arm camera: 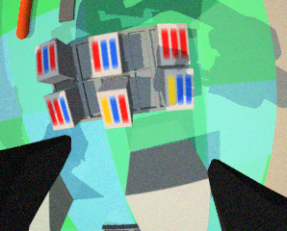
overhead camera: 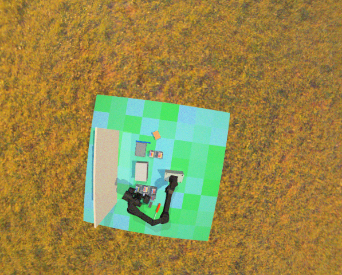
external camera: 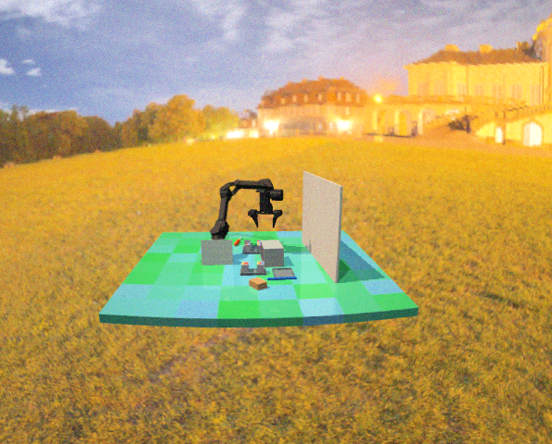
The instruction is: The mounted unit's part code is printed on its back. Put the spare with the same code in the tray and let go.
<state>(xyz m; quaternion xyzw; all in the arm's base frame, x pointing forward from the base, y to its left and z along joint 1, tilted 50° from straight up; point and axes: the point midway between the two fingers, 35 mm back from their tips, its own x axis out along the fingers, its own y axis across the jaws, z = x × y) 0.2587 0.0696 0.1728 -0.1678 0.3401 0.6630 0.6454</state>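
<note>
My gripper tip is 30 mm past the spare, 10 mm to the right of it and 100 mm above it. Also, from my gripper tip: grey rack: 30 mm behind, 40 mm to the left, 140 mm below; beige wall panel: 280 mm ahead, 110 mm to the right, 80 mm above; mounted unit: 40 mm ahead, 150 mm to the right, 100 mm below.
</note>
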